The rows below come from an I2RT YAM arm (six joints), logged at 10 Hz.
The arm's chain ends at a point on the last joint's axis. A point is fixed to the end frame.
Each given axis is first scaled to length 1.
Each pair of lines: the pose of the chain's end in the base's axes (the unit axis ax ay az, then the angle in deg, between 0 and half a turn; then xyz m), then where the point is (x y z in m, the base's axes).
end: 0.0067 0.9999 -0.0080 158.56 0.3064 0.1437 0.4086
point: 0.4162 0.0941 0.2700
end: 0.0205 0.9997 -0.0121 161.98 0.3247 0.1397 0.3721
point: 0.4246 0.0868 0.2274
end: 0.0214 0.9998 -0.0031 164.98 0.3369 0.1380 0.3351
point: 0.4291 0.0879 0.1844
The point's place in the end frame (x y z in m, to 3 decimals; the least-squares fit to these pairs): -0.052 -0.046 0.170
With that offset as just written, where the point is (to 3 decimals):
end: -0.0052 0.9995 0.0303 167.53 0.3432 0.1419 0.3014
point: 0.431 0.107 0.144
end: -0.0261 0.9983 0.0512 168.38 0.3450 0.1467 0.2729
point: 0.432 0.121 0.113
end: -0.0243 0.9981 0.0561 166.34 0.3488 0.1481 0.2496
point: 0.442 0.124 0.093
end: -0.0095 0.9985 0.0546 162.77 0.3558 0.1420 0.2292
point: 0.457 0.115 0.078
